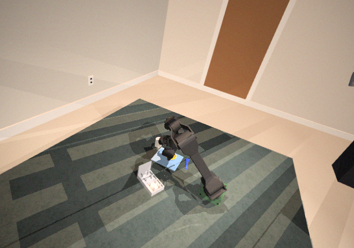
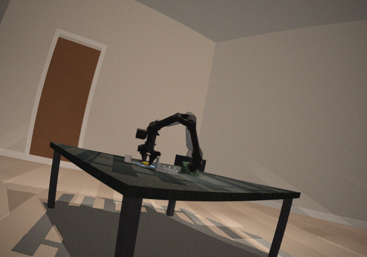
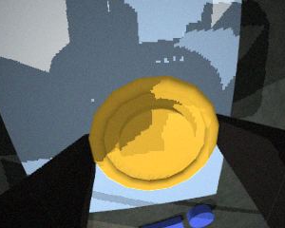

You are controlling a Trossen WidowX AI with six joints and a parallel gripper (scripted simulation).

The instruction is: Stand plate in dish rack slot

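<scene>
The light blue mat is 10 mm ahead of my gripper tip, 20 mm to the left of it and 10 mm below it. From my gripper tip the other things lie so: yellow plate: 10 mm above; white cup: 120 mm ahead, 50 mm to the right, 20 mm above; blue utensil: 100 mm behind, 30 mm to the right.
</scene>
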